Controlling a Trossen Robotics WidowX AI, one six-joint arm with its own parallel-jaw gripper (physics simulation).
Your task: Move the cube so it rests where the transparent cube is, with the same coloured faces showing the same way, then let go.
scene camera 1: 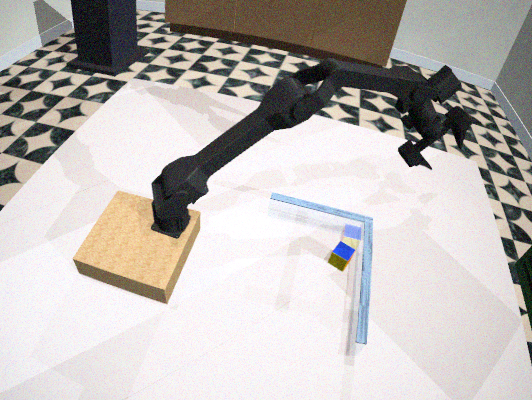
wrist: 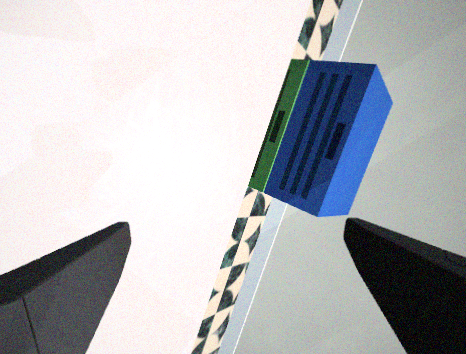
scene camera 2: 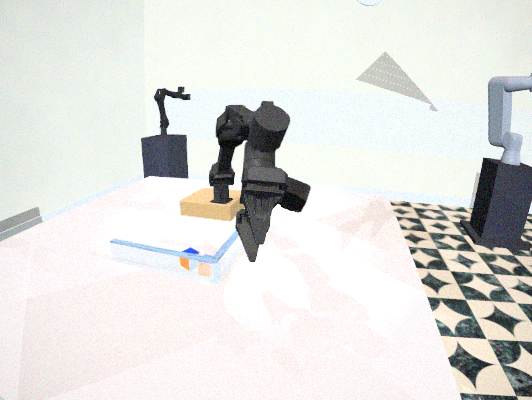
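Pixels of known places: gripper, fingertip midpoint: (scene camera 1: 445, 158) (wrist: 239, 229) (scene camera 2: 255, 254); arm's base at its link origin: (scene camera 1: 171, 223) (scene camera 2: 221, 200).
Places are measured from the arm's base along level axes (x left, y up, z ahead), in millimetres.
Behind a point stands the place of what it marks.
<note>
The cube (scene camera 1: 342, 255) (scene camera 2: 185, 262) sits on the table inside the corner of a low L-shaped wall, with a blue top, a yellow side and an orange side. The transparent cube (scene camera 1: 353, 232) (scene camera 2: 205, 269) is beside it, closer to the corner, also with a pale blue top, a yellowish side and an orange side. The solid cube is turned relative to it and partly covers it in scene camera 1. My gripper (scene camera 1: 445, 158) {x 344, y 127, z 547 mm} (scene camera 2: 256, 251) {x 344, y 127, z 547 mm} (wrist: 239, 229) {x 344, y 127, z 547 mm} is open and empty, high above the table, beyond the wall corner and away from both cubes. Neither cube shows in the wrist view.
The clear wall with a blue top edge (scene camera 1: 367, 280) {x 14, y 3, z 413 mm} (scene camera 2: 150, 248) {x 8, y 3, z 413 mm} runs along two sides of the cubes. The arm stands on a wooden block (scene camera 1: 135, 235) {x -59, y -2, z -52 mm} (scene camera 2: 205, 207) {x -39, y -14, z 51 mm}. A blue and green box (wrist: 325, 135) stands beyond the table edge. Dark pedestals (scene camera 1: 105, 35) (scene camera 2: 502, 200) stand off the table.
</note>
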